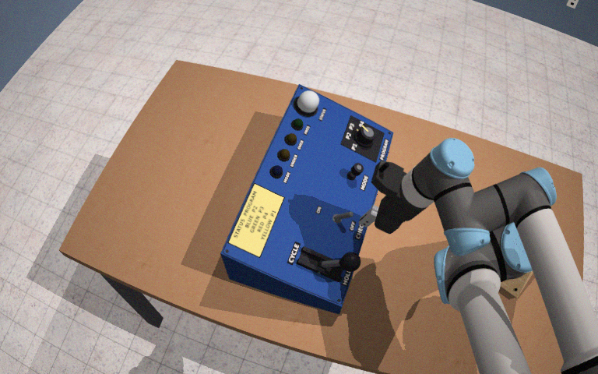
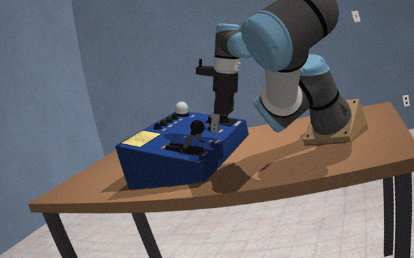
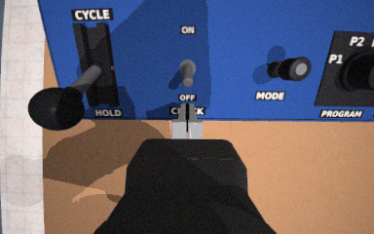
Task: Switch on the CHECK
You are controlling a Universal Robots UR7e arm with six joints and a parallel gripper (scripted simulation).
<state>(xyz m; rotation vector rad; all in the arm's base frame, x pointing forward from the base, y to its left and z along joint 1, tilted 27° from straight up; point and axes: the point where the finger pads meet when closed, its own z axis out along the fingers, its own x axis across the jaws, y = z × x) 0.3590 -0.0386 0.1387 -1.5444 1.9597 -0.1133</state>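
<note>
Now: hand 6 cm short of the check toggle, 2 cm above it and 1 cm to the left of it. The rest, counted from my hand: mode switch (13 cm to the right, 4 cm ahead, 1 cm below); then blue console (8 cm ahead, 7 cm to the right, 3 cm below); then hold lever (12 cm to the left, 5 cm ahead).
</note>
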